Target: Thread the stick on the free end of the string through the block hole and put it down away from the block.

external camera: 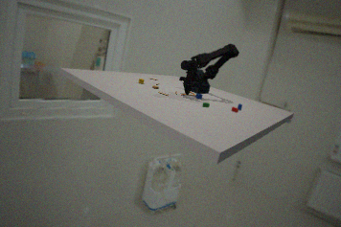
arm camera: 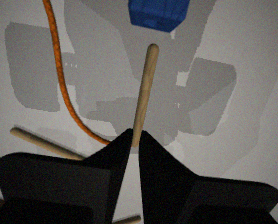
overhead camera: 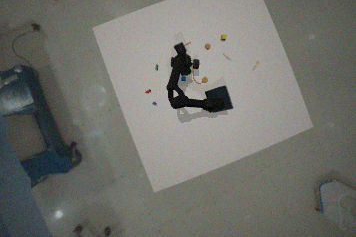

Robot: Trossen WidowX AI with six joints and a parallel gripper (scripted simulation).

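Right now the blue cube is 9 cm behind my gripper tip and 3 cm to the left of it. Also, from my gripper tip: green piece (19 cm to the left, 3 cm ahead); then round wooden button (13 cm behind, 12 cm to the right, 1 cm below); then thin wooden stick (1 cm behind).
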